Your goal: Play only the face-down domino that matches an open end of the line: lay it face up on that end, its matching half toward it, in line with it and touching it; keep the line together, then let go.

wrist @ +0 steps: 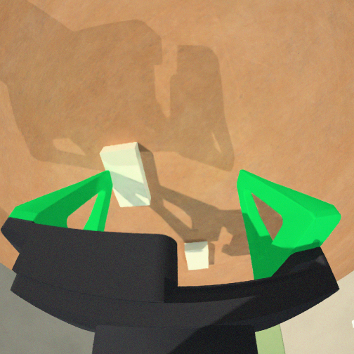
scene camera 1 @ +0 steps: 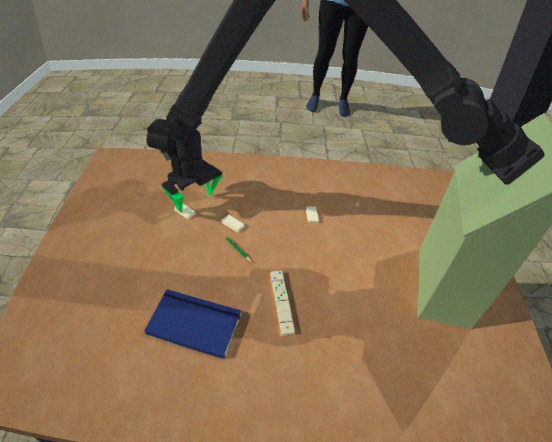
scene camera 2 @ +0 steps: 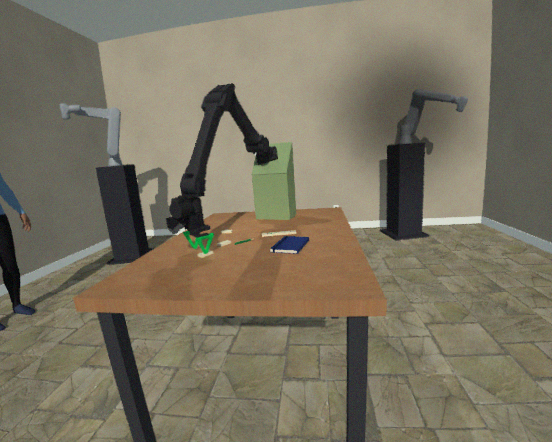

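Where they show: gripper, fingertip midpoint: (scene camera 1: 194,202) (scene camera 2: 200,250); arm's base, link origin: (scene camera 1: 511,157) (scene camera 2: 267,156).
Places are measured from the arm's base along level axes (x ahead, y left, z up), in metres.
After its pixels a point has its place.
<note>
The line of face-up dominoes (scene camera 1: 284,310) @(x 0.400, y 0.028, z -0.342 m) (scene camera 2: 280,233) @(x 0.412, y 0.009, z -0.344 m) has two blue pips at its far end, green pips, a blank stretch, and one orange pip at its near end. Three face-down dominoes lie apart: a left one (scene camera 1: 187,213) @(x 0.587, y -0.281, z -0.341 m) (scene camera 2: 205,254) @(x 0.609, y -0.296, z -0.345 m) (wrist: 127,175), a middle one (scene camera 1: 233,223) @(x 0.476, y -0.232, z -0.341 m) (scene camera 2: 224,243) @(x 0.489, y -0.235, z -0.344 m) (wrist: 197,256) and a right one (scene camera 1: 312,214) @(x 0.275, y -0.239, z -0.341 m) (scene camera 2: 226,231) @(x 0.286, y -0.243, z -0.343 m). My gripper (scene camera 1: 195,202) @(x 0.568, y -0.321, z -0.342 m) (scene camera 2: 200,249) @(x 0.568, y -0.321, z -0.342 m) (wrist: 174,177) is open and empty, low at the left domino. One fingertip overlaps that domino's edge in the wrist view; whether it touches is unclear. The dominoes' pips are hidden underneath.
A green pencil (scene camera 1: 238,249) @(x 0.473, y -0.150, z -0.345 m) (scene camera 2: 243,242) @(x 0.480, y -0.156, z -0.350 m) lies between the middle domino and the line. A dark blue book (scene camera 1: 195,325) @(x 0.581, y 0.043, z -0.337 m) (scene camera 2: 290,244) @(x 0.611, y 0.028, z -0.337 m) lies left of the line in scene camera 1. A tall green block (scene camera 1: 445,280) @(x 0.111, y 0.095, z -0.214 m) (scene camera 2: 274,195) @(x 0.084, y 0.019, z -0.214 m) stands at the arm's base end.
</note>
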